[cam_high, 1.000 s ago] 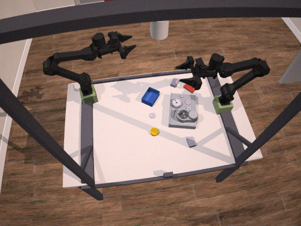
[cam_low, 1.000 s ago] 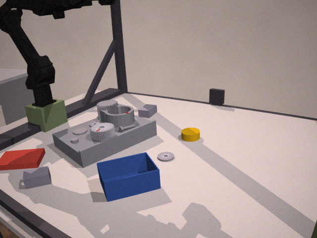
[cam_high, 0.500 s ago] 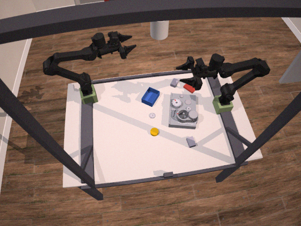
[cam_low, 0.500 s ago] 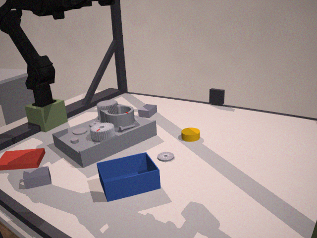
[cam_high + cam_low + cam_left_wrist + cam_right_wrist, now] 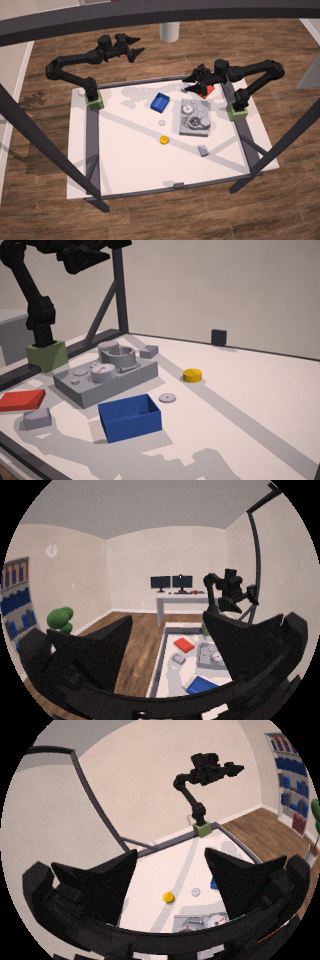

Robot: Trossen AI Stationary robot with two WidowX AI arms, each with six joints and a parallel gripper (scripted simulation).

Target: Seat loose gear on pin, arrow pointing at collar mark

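Now: right hand 30 cm above the gear, 5 cm short of it and 2 cm to the left of it. The rest, counted from my right hand: yellow disc (34 cm below, 15 cm behind, 11 cm to the left); then blue bin (34 cm below, 16 cm to the left, 11 cm ahead); then red slab (35 cm below, 24 cm ahead, 13 cm to the right).
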